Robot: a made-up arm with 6 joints. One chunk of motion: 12 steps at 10 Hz.
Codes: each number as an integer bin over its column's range. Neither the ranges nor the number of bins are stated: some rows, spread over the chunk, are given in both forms.
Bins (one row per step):
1: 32 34 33 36 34 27
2: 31 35 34 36 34 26
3: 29 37 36 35 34 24
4: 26 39 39 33 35 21
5: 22 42 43 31 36 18
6: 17 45 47 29 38 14
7: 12 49 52 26 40 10
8: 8 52 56 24 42 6
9: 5 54 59 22 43 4
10: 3 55 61 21 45 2
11: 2 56 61 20 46 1
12: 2 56 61 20 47 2
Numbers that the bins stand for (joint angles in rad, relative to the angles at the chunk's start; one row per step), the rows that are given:
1: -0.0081 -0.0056 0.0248 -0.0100 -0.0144 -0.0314
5: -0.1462 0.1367 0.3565 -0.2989 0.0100 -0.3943
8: -0.3395 0.3144 0.7878 -0.7033 0.0833 -0.8781
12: -0.4224 0.3856 0.9537 -0.9344 0.1444 -1.0394
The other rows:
2: -0.0219 0.0122 0.0579 -0.0100 -0.0144 -0.0717
3: -0.0495 0.0478 0.1243 -0.0678 -0.0144 -0.1524
4: -0.0910 0.0833 0.2238 -0.1833 -0.0022 -0.2733
6: -0.2152 0.1900 0.4892 -0.4144 0.0344 -0.5556
7: -0.2843 0.2611 0.6551 -0.5878 0.0589 -0.7168
9: -0.3810 0.3500 0.8873 -0.8189 0.0956 -0.9587
10: -0.4086 0.3678 0.9537 -0.8767 0.1200 -1.0394
11: -0.4224 0.3856 0.9537 -0.9344 0.1322 -1.0797

